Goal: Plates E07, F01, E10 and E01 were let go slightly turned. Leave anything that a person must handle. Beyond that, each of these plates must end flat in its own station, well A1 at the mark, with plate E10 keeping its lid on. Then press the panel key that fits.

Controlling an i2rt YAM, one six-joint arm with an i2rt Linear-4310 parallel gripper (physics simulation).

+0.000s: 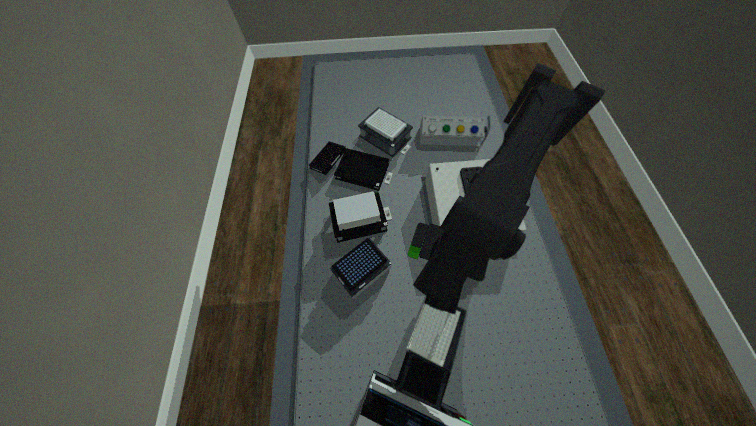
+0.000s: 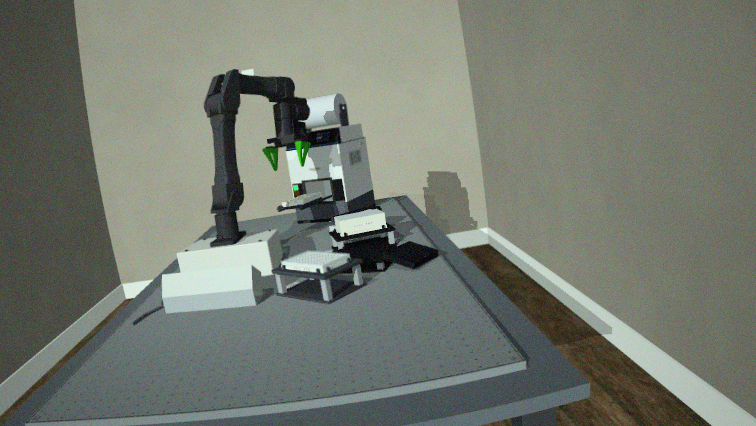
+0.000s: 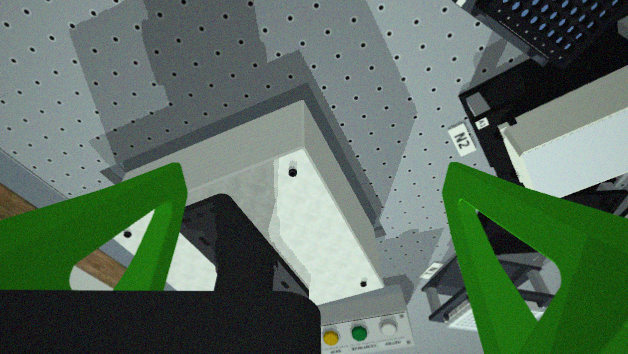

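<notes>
My gripper [image 2: 288, 167] [image 3: 314, 177] is open and empty, high above the white robot base. A white gridded plate [image 1: 433, 333] [image 2: 305, 199] sits on the instrument's tray. A dark plate with blue wells [image 1: 360, 266] [image 3: 562, 17] sits turned near the left edge. A tall white plate [image 1: 357, 209] [image 2: 360, 221] [image 3: 575, 150] is on a black stand beside the label N2 [image 3: 461, 139]. A white plate [image 1: 386, 123] [image 2: 315, 260] is on the raised far stand. A black plate [image 1: 327, 157] [image 2: 415, 254] lies beside the low black station [image 1: 362, 168]. Plate names are unreadable.
The key panel [image 1: 452, 141] [image 2: 211, 291] [image 3: 367, 332] has white, green, yellow and blue keys. It stands by the robot base [image 1: 444, 185] [image 2: 232, 256] [image 3: 330, 235]. The instrument [image 1: 402, 404] [image 2: 357, 169] stands at the table's other end, its tray extending towards the base.
</notes>
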